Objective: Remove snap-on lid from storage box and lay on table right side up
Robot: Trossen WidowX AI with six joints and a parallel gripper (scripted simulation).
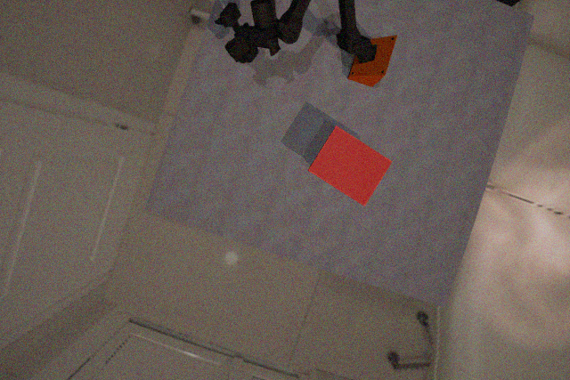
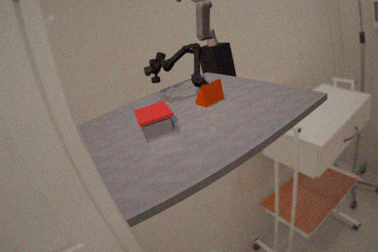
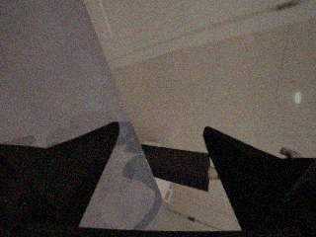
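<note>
Right now my gripper tip is 530 mm to the right of the red lid, 330 mm short of it and 80 mm above it. The rest, counted from my gripper tip: grey storage box: 530 mm to the left, 330 mm ahead, 140 mm below.
</note>
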